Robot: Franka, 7 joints.
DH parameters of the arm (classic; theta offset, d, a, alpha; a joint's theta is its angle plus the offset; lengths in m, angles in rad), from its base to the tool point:
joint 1: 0 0.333 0 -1.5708
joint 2: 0 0 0 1.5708
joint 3: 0 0.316 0.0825 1.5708
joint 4: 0 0 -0.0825 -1.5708
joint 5: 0 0.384 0 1.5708
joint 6: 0 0 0.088 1.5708
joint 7: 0 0.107 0 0
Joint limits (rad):
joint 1: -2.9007..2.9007
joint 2: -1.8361..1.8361
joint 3: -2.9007..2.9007
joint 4: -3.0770..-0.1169
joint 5: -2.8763..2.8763
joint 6: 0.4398..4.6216
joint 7: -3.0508..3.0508
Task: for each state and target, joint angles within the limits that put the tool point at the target. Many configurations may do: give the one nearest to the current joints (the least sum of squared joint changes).
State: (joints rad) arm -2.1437 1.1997 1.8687 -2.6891 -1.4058 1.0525 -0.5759
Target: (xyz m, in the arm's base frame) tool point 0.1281 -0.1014 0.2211
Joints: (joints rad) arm -2.2984 1.0932 1.7929 -3.0770 -1.1919 0.8439 -0.5759
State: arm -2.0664 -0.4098 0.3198 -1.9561 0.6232 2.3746 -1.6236
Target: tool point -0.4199 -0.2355 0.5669
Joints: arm -2.4838 -0.3748 -0.1455 -2.2525 0.6097 2.3643 -1.6236
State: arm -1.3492 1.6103 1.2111 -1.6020 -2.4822 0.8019 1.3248
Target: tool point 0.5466 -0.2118 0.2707
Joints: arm -1.2889 1.4032 1.4993 -1.9962 -2.4292 0.6062 1.3248
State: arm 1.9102 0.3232 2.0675 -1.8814 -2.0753 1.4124 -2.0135
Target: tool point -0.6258 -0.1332 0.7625
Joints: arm 2.3600 0.6880 1.7110 -1.3556 -2.2146 1.7365 -2.0135
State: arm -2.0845 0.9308 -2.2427 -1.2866 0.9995 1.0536 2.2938
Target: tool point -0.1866 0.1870 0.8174
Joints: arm -2.1832 0.8543 -2.7671 -1.6142 0.7812 0.8657 2.2938
